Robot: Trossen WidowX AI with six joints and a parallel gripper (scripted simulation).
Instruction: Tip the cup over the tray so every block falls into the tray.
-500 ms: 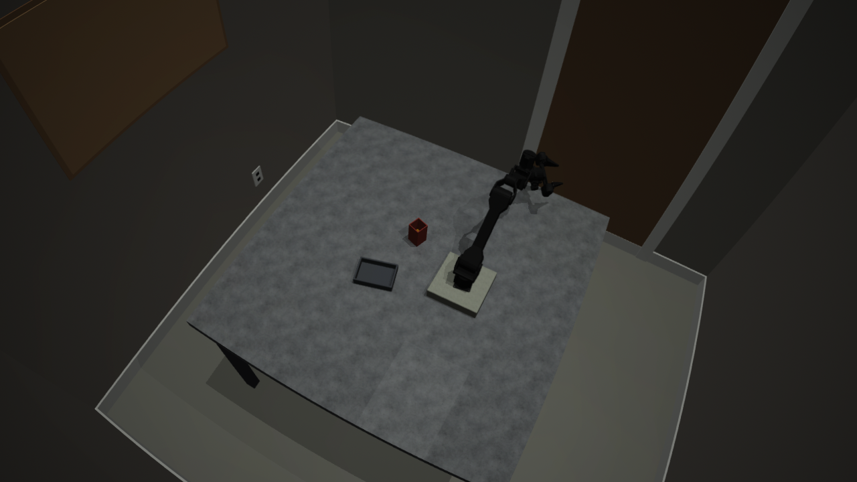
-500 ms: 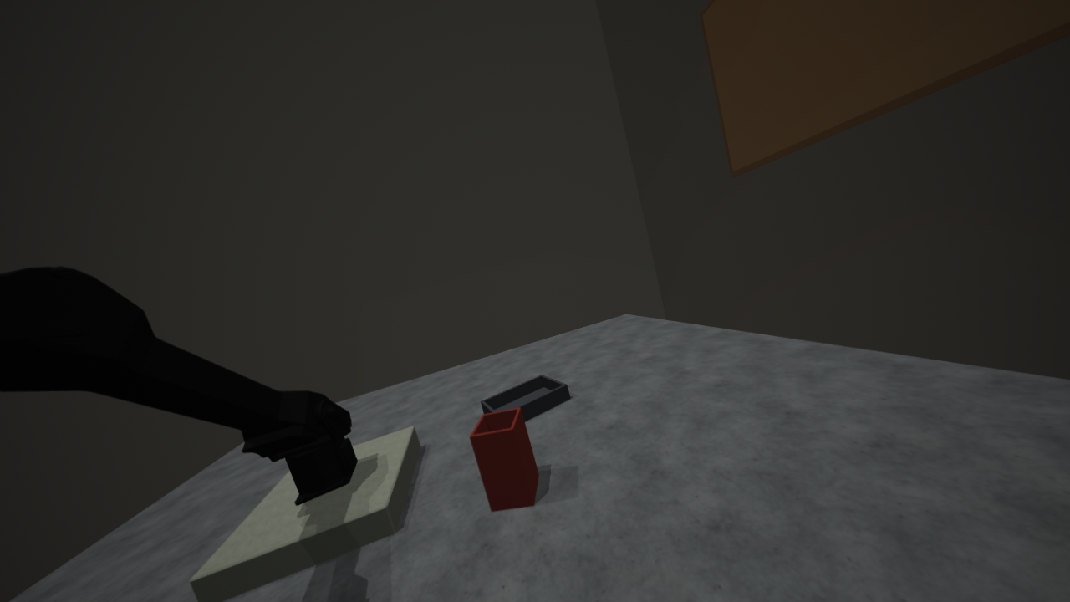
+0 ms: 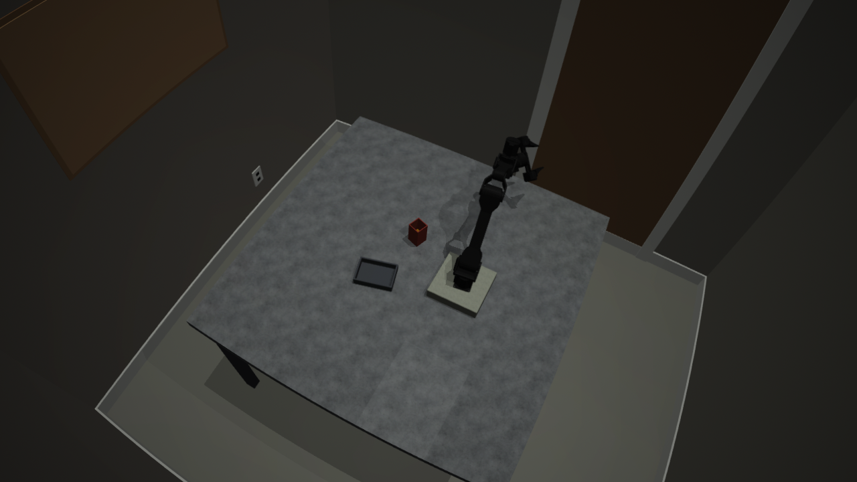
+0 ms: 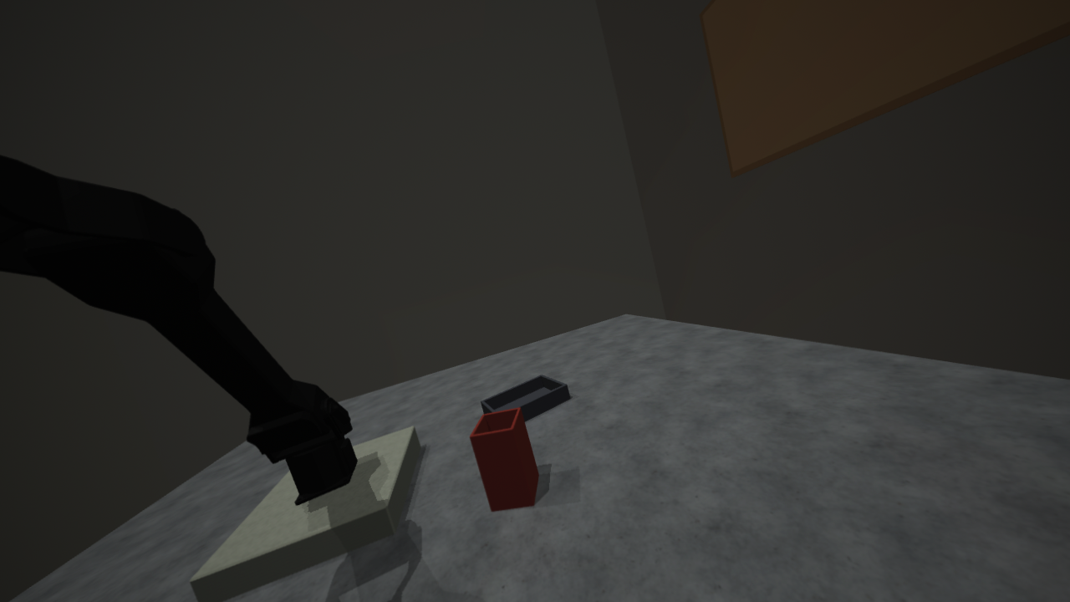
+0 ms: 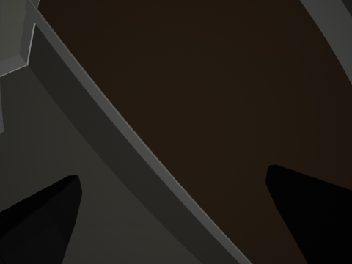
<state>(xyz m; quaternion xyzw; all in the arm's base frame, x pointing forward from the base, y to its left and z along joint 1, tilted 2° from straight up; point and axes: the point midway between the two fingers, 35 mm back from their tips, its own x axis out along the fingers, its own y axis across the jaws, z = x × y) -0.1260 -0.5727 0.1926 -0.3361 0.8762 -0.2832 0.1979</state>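
The orange block lies 390 mm ahead of my gripper tip, 450 mm to the left of it and 160 mm below it. Round my gripper tip: red square cup 380 mm ahead, 450 mm to the left, 180 mm below.
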